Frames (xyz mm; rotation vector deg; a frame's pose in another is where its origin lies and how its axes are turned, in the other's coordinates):
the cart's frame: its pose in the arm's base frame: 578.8 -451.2 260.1 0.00 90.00 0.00
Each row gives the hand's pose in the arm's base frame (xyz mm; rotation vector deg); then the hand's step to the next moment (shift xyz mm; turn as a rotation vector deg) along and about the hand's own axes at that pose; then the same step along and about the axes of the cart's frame.
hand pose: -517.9 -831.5 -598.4 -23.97 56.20 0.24
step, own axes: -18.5 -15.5 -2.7 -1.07 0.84 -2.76
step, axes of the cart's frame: -18.9 -11.8 -9.6 0.76 0.02 -2.98
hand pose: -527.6 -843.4 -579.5 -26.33 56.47 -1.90
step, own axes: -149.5 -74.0 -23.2 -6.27 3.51 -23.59
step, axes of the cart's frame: -136.9 -40.5 -89.3 7.34 -3.85 -23.23
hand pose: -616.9 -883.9 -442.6 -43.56 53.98 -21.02
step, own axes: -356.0 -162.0 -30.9 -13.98 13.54 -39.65
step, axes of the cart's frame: -315.7 85.2 -216.9 15.85 0.83 -41.22
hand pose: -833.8 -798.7 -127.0 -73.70 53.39 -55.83
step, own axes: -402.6 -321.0 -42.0 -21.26 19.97 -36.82
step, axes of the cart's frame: -323.2 356.2 -188.6 21.99 8.84 -40.56
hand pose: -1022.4 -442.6 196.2 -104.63 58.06 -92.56
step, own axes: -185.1 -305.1 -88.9 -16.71 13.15 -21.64
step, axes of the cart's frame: -138.5 339.5 -28.6 16.58 7.69 -24.21
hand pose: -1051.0 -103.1 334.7 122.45 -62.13 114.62
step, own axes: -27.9 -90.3 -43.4 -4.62 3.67 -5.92
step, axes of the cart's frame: -22.1 101.3 8.1 4.61 2.07 -6.66
